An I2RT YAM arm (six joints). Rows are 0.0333 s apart.
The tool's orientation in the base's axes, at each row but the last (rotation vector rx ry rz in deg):
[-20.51, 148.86, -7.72]
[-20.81, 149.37, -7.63]
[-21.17, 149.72, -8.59]
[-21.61, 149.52, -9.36]
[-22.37, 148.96, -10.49]
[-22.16, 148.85, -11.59]
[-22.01, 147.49, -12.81]
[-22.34, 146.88, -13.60]
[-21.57, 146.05, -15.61]
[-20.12, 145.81, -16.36]
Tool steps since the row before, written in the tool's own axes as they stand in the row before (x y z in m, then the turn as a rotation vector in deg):
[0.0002, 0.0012, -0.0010, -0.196, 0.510, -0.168]
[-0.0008, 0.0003, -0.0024, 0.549, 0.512, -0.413]
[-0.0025, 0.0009, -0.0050, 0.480, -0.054, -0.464]
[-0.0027, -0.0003, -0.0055, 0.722, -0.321, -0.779]
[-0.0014, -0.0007, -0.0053, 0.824, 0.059, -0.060]
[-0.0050, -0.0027, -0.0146, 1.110, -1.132, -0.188]
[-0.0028, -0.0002, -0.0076, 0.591, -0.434, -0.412]
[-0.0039, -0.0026, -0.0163, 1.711, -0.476, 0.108]
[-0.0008, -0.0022, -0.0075, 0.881, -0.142, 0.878]
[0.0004, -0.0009, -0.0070, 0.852, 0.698, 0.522]
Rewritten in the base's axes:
[-0.0009, 0.0011, 0.0006, -0.036, 0.549, 0.156]
[-0.0006, 0.0006, 0.0024, -0.782, 0.349, 0.021]
[-0.0005, 0.0018, 0.0054, -0.618, -0.171, 0.194]
[-0.0004, 0.0008, 0.0061, -0.912, -0.483, 0.407]
[-0.0013, 0.0001, 0.0054, -0.731, -0.194, -0.338]
[-0.0025, 0.0000, 0.0155, -0.754, -1.403, -0.105]
[-0.0016, 0.0013, 0.0078, -0.603, -0.562, 0.170]
[-0.0049, 0.0003, 0.0162, -1.233, -1.007, -0.795]
[-0.0030, -0.0009, 0.0072, -0.210, -0.517, -1.121]
[-0.0040, -0.0001, 0.0058, -0.540, 0.330, -1.042]

